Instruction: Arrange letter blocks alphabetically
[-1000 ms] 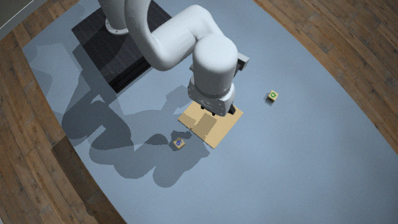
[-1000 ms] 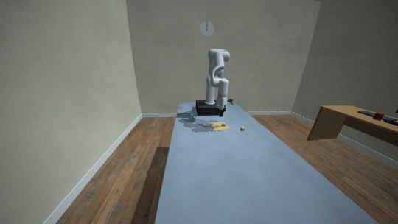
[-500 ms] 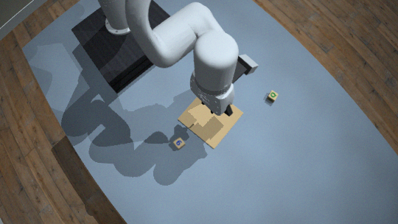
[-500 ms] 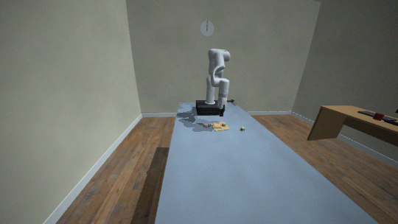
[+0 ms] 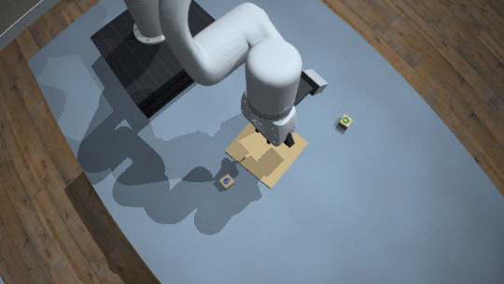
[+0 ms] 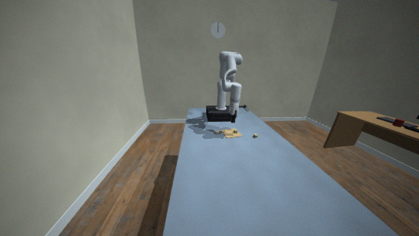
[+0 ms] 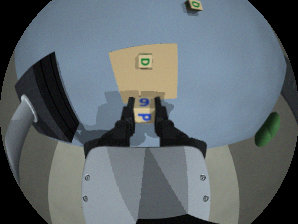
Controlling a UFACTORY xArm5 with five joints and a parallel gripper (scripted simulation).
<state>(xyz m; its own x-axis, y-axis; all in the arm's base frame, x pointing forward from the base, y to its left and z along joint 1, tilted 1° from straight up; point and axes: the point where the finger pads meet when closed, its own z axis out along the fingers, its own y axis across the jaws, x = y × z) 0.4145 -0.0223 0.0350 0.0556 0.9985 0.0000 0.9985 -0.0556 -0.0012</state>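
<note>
Right now the tan mat is 120 mm below my hand. From my hand the other things lie so: block: 40 mm to the left, 110 mm below.
</note>
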